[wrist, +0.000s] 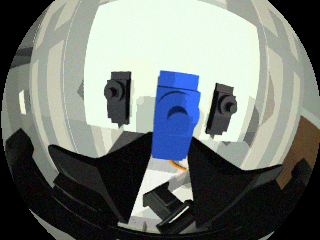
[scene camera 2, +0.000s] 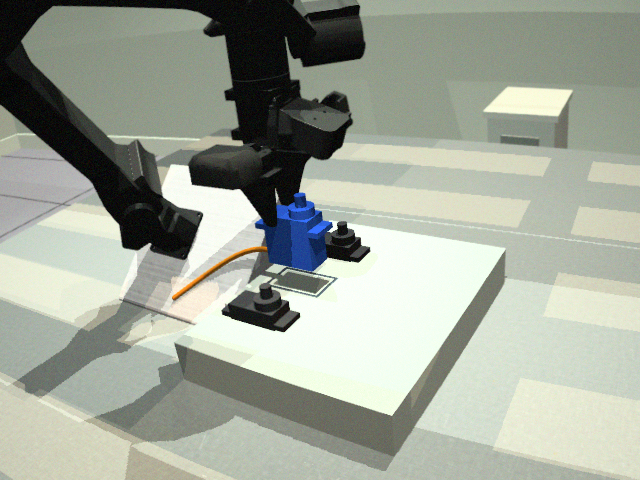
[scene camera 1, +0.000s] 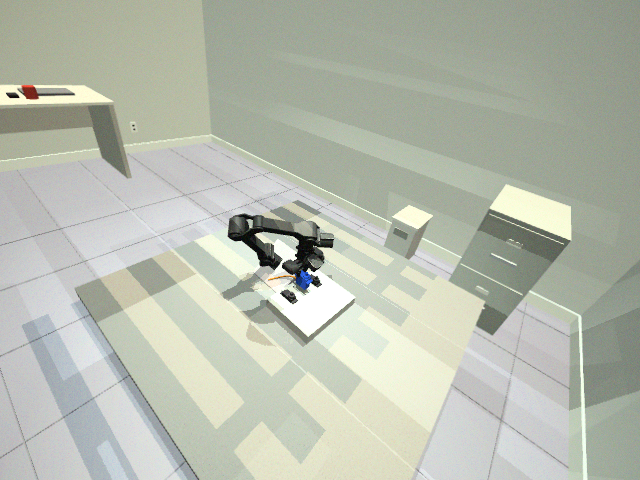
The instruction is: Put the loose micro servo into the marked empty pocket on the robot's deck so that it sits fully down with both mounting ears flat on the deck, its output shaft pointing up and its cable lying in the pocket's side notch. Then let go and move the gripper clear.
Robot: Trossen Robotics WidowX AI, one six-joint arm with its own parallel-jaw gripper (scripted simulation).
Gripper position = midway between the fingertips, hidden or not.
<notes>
I see my gripper (scene camera 2: 281, 220), a micro servo (scene camera 2: 298, 241) and a white deck (scene camera 2: 364, 361).
The micro servo also shows in the wrist view (wrist: 177, 113). My gripper shows as well in the wrist view (wrist: 170, 138) and in scene camera 1 (scene camera 1: 301, 274). The white deck is seen too in the wrist view (wrist: 224, 49) and in scene camera 1 (scene camera 1: 315, 311).
</notes>
